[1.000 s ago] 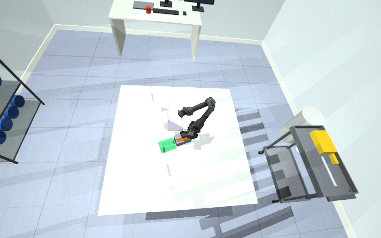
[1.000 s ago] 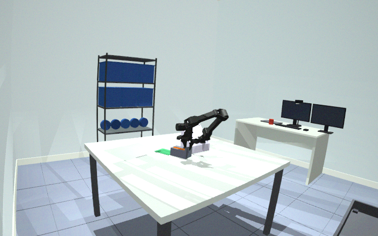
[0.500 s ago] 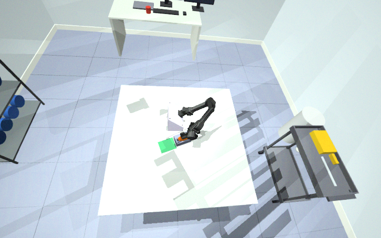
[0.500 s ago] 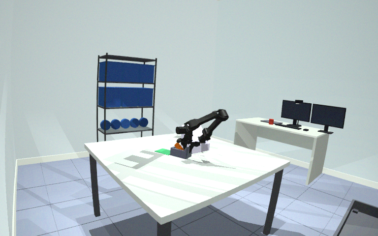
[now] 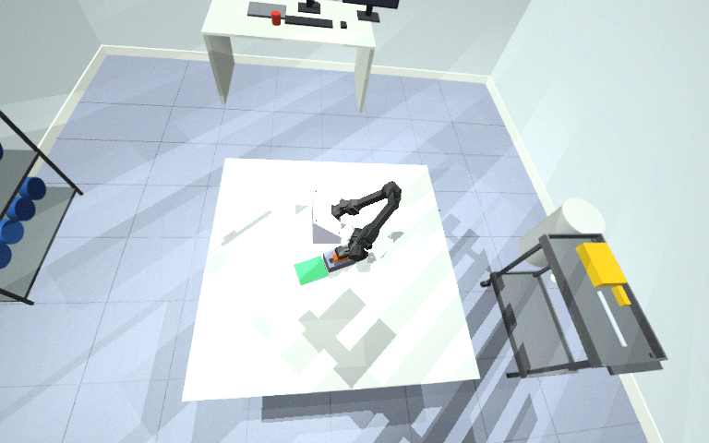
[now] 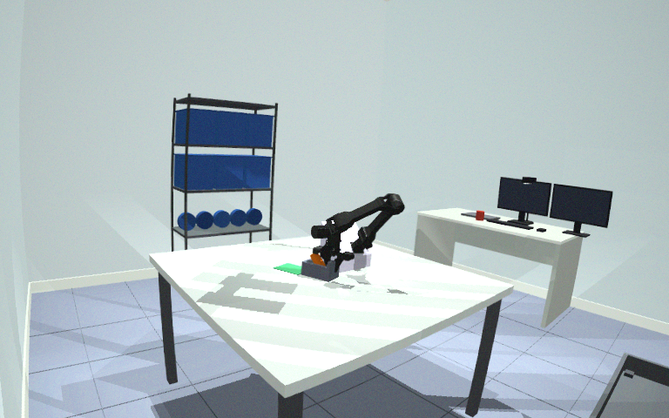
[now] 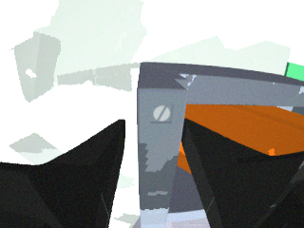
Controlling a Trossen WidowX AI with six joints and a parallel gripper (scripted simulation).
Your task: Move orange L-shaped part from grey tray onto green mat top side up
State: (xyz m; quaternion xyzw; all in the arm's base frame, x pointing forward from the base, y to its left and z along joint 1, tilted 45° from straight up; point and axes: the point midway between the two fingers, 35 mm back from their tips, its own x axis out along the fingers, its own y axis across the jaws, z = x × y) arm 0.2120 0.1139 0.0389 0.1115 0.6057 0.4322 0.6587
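Right now my gripper tip is 50 mm to the left of the orange L-shaped part, 10 mm below it and 10 mm short of it. Round my gripper tip: green mat 200 mm to the right, 90 mm ahead, 50 mm below.
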